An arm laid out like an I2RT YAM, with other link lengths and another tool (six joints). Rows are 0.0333 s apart.
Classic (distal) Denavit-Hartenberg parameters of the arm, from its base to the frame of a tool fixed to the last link. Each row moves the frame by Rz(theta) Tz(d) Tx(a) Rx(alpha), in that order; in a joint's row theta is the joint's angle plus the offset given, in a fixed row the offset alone. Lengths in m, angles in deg.
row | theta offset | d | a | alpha
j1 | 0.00 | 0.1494 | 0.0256 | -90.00
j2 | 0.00 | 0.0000 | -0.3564 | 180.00
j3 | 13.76 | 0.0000 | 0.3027 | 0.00
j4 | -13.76 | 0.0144 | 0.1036 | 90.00
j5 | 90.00 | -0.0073 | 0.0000 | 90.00
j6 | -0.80 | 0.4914 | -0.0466 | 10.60
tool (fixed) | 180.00 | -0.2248 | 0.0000 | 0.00
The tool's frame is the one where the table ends.
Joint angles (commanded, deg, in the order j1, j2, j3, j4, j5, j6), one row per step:
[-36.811 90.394 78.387 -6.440 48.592 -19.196]
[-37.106 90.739 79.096 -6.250 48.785 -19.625]
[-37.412 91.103 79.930 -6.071 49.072 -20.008]
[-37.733 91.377 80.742 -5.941 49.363 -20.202]
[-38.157 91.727 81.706 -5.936 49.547 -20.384]
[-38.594 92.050 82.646 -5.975 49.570 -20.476]
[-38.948 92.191 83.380 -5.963 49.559 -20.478]
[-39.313 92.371 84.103 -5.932 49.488 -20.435]
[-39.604 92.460 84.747 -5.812 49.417 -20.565]
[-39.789 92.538 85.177 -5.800 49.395 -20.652]
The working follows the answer.
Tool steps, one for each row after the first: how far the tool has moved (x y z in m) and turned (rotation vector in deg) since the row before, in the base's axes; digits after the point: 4 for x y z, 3 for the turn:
[-0.0013 -0.0041 0.0046 -0.402 0.013 -0.390]
[-0.0016 -0.0044 0.0057 -0.478 -0.089 -0.504]
[-0.0020 -0.0042 0.0062 -0.481 -0.287 -0.563]
[-0.0023 -0.0049 0.0063 -0.426 -0.278 -0.567]
[-0.0019 -0.0046 0.0060 -0.365 -0.359 -0.443]
[-0.0018 -0.0034 0.0060 -0.377 -0.472 -0.343]
[-0.0015 -0.0035 0.0056 -0.348 -0.499 -0.303]
[-0.0013 -0.0028 0.0061 -0.416 -0.404 -0.202]
[-0.0010 -0.0018 0.0036 -0.229 -0.197 -0.151]

Tool pose at each row, in the base's axes (x y z in m, rotation vector in deg; rounded; the steps above come from the unrounded poses):
[0.3657 -0.5205 0.3736 87.499 33.827 -18.599]
[0.3644 -0.5246 0.3782 87.243 33.448 -19.009]
[0.3628 -0.5291 0.3839 86.960 32.887 -19.444]
[0.3608 -0.5333 0.3902 86.710 32.125 -19.770]
[0.3585 -0.5381 0.3965 86.511 31.381 -20.093]
[0.3565 -0.5428 0.4024 86.337 30.681 -20.242]
[0.3547 -0.5462 0.4084 86.131 29.962 -20.228]
[0.3532 -0.5497 0.4140 85.941 29.259 -20.156]
[0.3519 -0.5525 0.4201 85.643 28.690 -20.092]
[0.3509 -0.5543 0.4237 85.488 28.368 -20.106]

